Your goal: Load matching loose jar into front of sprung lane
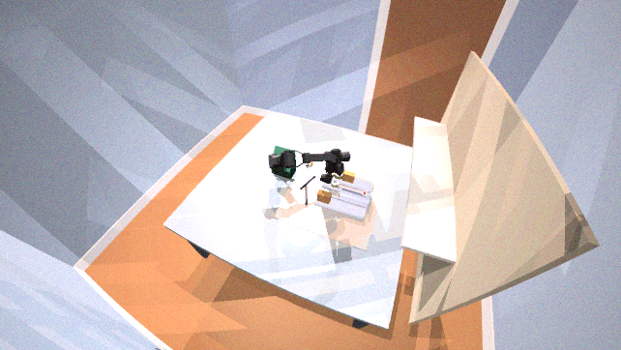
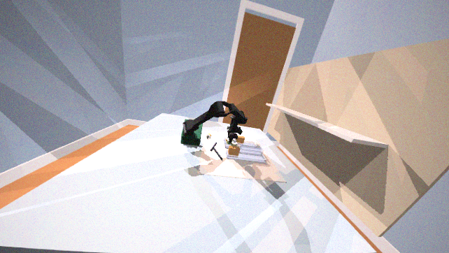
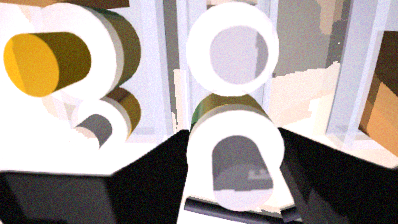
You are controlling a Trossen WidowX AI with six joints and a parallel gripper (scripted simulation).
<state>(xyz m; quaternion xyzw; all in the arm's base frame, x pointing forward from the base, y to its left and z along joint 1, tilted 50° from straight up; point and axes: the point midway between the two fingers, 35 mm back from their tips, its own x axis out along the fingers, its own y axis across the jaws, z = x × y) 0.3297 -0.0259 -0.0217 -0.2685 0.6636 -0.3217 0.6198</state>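
Now: gripper tip 80 mm to the right of the grey-lidded jar and 20 mm above it. Round my gripper tip: lane rack: 150 mm ahead, 30 mm to the right, 30 mm below.
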